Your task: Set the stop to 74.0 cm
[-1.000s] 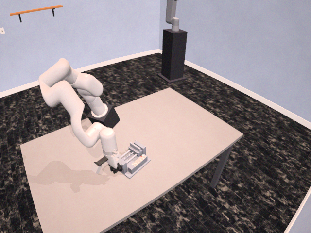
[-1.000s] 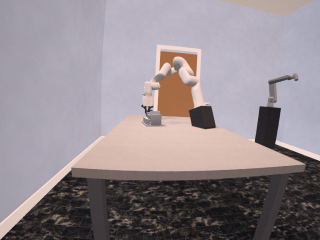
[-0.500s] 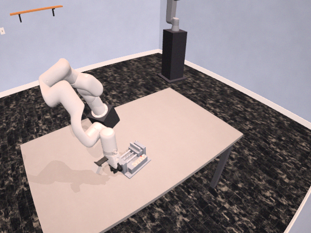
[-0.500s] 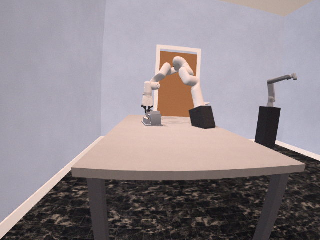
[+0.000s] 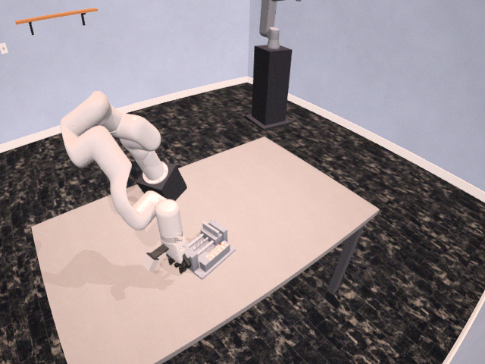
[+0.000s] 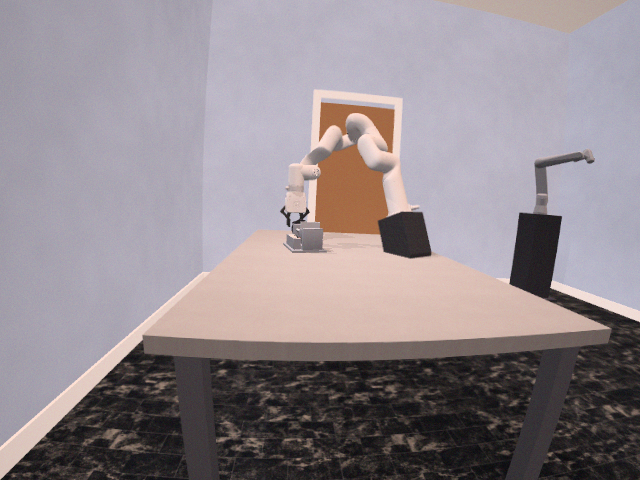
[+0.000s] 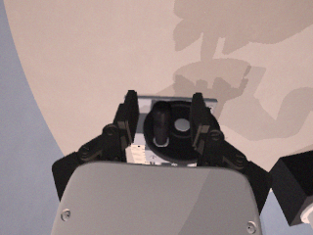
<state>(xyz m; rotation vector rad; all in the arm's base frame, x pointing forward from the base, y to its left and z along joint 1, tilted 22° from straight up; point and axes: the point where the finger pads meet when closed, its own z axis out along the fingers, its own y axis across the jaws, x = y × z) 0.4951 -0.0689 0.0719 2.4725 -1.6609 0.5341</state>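
Now: the handwheel knob 10 mm to the left of my hand. Also, from my hand: sliding stop block: 80 mm behind, 180 mm to the left, 10 mm below; then black handwheel: 10 mm behind, 20 mm to the left, 10 mm below.
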